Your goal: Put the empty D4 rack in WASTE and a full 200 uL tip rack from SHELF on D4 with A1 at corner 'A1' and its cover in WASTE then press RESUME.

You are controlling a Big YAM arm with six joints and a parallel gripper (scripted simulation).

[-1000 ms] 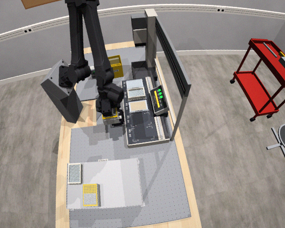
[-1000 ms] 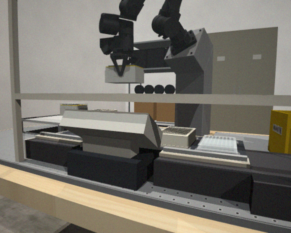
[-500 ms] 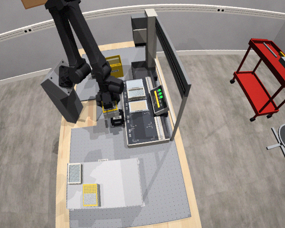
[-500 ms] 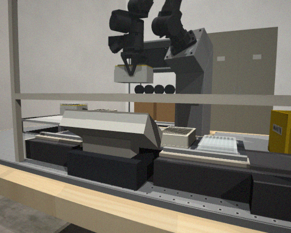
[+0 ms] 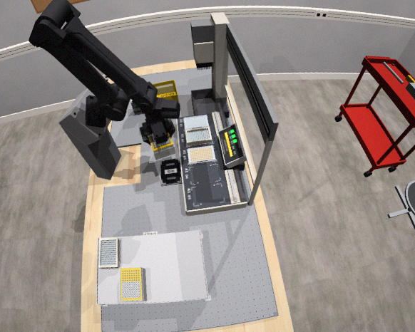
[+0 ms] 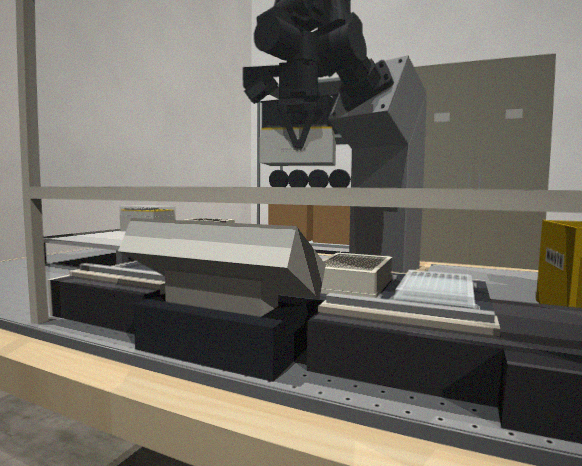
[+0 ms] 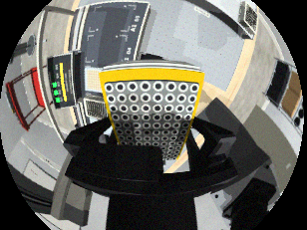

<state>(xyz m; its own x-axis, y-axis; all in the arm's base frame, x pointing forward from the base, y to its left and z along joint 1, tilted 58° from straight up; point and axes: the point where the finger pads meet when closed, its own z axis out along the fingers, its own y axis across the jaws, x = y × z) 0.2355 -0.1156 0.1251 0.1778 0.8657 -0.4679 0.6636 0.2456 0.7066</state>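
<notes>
My hand is 10 mm short of the black spare nest, 10 mm to the left of it and 250 mm above it. Also, from my hand: reservoir 220 mm ahead, 40 mm to the left, 200 mm below; tan plate 160 mm ahead, 50 mm to the right, 200 mm below; clear plate 270 mm ahead, 140 mm to the left, 200 mm below.
</notes>
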